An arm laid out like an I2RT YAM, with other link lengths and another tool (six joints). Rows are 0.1 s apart.
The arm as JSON. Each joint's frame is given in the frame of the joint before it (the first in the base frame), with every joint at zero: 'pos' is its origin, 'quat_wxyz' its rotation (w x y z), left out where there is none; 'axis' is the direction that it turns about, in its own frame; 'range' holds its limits. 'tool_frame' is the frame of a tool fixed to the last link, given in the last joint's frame.
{
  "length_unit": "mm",
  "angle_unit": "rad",
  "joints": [
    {
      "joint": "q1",
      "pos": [
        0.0,
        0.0,
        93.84
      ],
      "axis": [
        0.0,
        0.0,
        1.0
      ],
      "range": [
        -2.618,
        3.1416
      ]
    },
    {
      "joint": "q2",
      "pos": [
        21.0,
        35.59,
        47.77
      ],
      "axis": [
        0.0,
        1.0,
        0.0
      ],
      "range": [
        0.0,
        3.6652
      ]
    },
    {
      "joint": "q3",
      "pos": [
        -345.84,
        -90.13,
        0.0
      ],
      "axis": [
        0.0,
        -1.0,
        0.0
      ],
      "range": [
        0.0,
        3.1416
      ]
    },
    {
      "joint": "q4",
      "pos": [
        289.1,
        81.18,
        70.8
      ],
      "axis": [
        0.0,
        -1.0,
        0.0
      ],
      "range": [
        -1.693,
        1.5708
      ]
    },
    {
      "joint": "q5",
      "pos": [
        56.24,
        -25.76,
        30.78
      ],
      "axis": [
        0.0,
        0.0,
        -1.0
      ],
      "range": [
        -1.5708,
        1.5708
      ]
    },
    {
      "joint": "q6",
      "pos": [
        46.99,
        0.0,
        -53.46
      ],
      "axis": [
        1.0,
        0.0,
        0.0
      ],
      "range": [
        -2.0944,
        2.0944
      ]
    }
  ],
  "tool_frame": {
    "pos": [
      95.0,
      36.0,
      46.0
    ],
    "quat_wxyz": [
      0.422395,
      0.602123,
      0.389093,
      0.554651
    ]
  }
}
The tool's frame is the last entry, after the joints.
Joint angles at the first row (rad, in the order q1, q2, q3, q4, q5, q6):
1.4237, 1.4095, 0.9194, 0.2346, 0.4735, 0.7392
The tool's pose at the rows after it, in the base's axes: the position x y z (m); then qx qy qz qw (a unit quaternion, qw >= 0):
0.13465 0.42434 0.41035 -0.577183 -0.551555 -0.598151 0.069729
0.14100 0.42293 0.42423 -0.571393 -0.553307 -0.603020 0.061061
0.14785 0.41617 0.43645 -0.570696 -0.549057 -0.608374 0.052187
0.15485 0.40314 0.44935 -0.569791 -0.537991 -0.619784 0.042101
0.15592 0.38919 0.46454 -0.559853 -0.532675 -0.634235 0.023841
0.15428 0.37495 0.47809 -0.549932 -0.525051 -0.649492 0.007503
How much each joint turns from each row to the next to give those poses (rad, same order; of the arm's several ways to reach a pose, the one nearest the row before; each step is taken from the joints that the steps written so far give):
-0.0133, -0.0028, 0.0300, -0.0161, -0.0040, -0.0404
-0.0222, -0.0091, 0.0342, -0.0319, -0.0138, -0.0301
-0.0211, -0.0189, 0.0194, -0.0260, -0.0020, -0.0185
-0.0231, -0.0333, 0.0002, -0.0046, 0.0060, -0.0218
-0.0115, -0.0412, 0.0000, -0.0056, 0.0153, -0.0496
-0.0035, -0.0420, -0.0073, 0.0059, 0.0215, -0.0464

